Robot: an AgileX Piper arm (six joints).
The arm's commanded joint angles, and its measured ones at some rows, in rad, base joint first. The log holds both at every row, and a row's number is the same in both.
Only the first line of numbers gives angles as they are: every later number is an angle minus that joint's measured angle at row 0.
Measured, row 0: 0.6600, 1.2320, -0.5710, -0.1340, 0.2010, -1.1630
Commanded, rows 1 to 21: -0.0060, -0.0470, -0.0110, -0.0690, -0.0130, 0.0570; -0.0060, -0.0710, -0.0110, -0.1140, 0.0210, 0.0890; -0.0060, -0.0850, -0.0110, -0.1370, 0.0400, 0.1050; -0.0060, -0.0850, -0.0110, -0.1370, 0.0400, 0.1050; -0.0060, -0.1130, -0.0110, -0.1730, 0.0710, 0.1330; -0.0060, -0.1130, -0.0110, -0.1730, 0.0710, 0.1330; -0.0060, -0.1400, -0.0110, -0.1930, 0.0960, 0.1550; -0.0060, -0.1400, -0.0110, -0.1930, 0.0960, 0.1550; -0.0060, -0.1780, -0.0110, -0.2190, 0.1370, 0.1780; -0.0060, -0.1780, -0.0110, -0.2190, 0.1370, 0.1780; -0.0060, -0.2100, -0.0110, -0.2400, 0.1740, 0.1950; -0.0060, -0.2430, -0.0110, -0.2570, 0.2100, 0.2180; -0.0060, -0.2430, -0.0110, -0.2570, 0.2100, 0.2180; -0.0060, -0.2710, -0.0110, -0.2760, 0.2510, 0.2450; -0.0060, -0.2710, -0.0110, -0.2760, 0.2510, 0.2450; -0.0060, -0.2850, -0.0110, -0.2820, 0.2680, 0.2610; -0.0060, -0.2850, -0.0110, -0.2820, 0.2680, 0.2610; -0.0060, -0.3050, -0.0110, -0.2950, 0.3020, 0.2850; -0.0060, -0.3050, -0.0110, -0.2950, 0.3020, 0.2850; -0.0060, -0.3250, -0.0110, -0.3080, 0.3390, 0.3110; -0.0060, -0.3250, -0.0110, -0.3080, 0.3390, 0.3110
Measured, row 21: 0.0000, -0.2870, 0.0000, -0.2570, 0.3410, 0.2750
